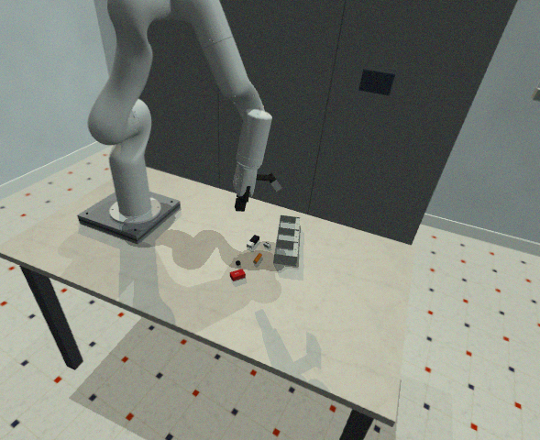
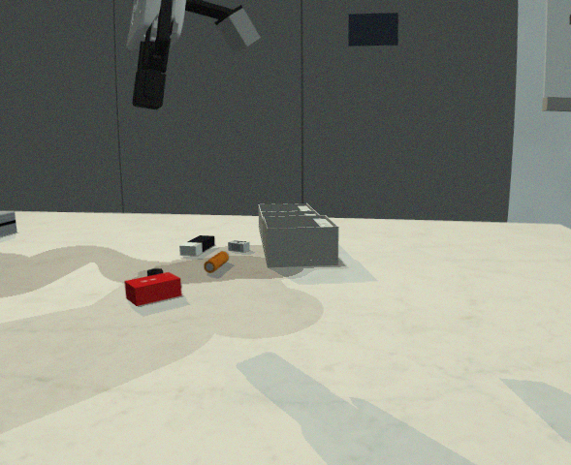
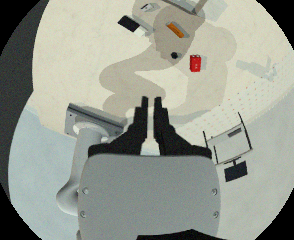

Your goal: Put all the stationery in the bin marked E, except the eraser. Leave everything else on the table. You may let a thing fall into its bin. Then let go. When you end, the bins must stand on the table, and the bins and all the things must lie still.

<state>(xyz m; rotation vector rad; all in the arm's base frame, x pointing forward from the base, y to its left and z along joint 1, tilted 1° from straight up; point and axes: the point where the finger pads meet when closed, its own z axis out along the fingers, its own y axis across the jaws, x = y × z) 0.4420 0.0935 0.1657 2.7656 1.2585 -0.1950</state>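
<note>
The bin block is 190 mm below my hand, 150 mm to the left of it and 120 mm ahead of it. From my hand the other things lie so: black-and-white block (200 mm below, 60 mm to the left, 20 mm ahead); orange cylinder (200 mm below, 80 mm ahead); black cap (200 mm below, 60 mm to the right, 40 mm ahead).
</note>
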